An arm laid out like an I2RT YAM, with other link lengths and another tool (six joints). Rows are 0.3 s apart.
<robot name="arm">
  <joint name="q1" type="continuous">
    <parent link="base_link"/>
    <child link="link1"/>
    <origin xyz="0 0 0.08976" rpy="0 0 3.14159"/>
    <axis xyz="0 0 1"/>
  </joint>
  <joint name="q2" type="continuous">
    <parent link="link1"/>
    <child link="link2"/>
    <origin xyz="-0.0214 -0.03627 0.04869" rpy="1.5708 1.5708 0"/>
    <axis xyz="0 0 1"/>
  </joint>
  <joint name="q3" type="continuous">
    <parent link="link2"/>
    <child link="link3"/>
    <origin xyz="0 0.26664 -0.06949" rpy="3.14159 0 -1.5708"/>
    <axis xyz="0 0 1"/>
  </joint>
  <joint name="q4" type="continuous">
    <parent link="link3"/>
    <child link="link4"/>
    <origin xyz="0.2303 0.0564 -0.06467" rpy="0 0 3.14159"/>
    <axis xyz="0 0 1"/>
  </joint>
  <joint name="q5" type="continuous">
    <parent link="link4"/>
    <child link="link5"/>
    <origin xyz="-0.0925 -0.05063 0.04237" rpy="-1.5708 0 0"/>
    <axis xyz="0 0 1"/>
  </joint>
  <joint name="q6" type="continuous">
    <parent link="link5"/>
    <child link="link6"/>
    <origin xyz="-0.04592 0 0.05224" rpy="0 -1.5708 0"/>
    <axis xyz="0 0 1"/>
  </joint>
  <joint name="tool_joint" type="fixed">
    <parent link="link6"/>
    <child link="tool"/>
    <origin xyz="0.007 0.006 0.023" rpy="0.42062 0 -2.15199"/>
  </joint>
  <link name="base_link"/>
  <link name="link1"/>
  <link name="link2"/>
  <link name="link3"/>
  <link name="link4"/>
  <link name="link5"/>
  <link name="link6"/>
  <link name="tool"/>
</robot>
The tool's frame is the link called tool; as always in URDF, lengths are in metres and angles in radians. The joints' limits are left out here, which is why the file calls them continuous.
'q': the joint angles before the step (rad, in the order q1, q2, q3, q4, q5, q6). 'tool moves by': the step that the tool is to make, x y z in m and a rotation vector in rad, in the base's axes. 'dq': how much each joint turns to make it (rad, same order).
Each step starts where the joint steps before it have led.
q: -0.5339, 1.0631, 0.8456, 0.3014, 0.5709, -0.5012
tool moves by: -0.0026, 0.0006, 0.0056, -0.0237, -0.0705, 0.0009
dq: -0.0041, -0.0093, -0.0208, 0.0739, -0.0032, 0.0191
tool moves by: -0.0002, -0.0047, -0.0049, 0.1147, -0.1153, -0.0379
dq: -0.0099, 0.0134, 0.0242, -0.0744, 0.0460, 0.1849
